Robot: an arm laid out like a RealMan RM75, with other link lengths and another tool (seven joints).
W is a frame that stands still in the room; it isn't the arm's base.
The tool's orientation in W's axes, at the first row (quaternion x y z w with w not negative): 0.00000, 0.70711, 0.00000, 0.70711
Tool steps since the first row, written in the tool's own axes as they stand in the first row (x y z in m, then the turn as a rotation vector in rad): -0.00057, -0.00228, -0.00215, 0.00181, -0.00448, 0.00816; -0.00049, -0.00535, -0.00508, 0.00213, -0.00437, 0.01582; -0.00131, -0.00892, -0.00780, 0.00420, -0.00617, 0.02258; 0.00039, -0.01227, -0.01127, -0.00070, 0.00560, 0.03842; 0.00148, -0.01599, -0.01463, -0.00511, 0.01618, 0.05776; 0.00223, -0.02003, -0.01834, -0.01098, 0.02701, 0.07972
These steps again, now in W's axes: -0.00215, -0.00228, 0.00057, 0.00816, -0.00448, -0.00181; -0.00508, -0.00535, 0.00049, 0.01582, -0.00437, -0.00213; -0.00780, -0.00892, 0.00131, 0.02258, -0.00617, -0.00420; -0.01127, -0.01227, -0.00039, 0.03842, 0.00560, 0.00070; -0.01463, -0.01599, -0.00148, 0.05776, 0.01618, 0.00511; -0.01834, -0.02003, -0.00223, 0.07972, 0.02701, 0.01098
